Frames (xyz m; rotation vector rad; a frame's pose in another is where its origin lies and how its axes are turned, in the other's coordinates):
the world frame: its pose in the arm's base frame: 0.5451 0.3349 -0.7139 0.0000 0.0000 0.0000
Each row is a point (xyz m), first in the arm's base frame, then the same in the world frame.
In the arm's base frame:
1: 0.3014 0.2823 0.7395
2: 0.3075 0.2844 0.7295
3: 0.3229 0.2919 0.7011
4: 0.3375 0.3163 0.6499
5: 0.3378 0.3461 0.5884
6: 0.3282 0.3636 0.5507
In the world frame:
1: -0.2437 -0.0526 1.4534
2: -0.2376 -0.0505 1.4434
3: -0.2222 -0.0430 1.4150
4: -0.2076 -0.0186 1.3638
5: -0.2073 0.0112 1.3023
6: -0.2169 0.0287 1.2646

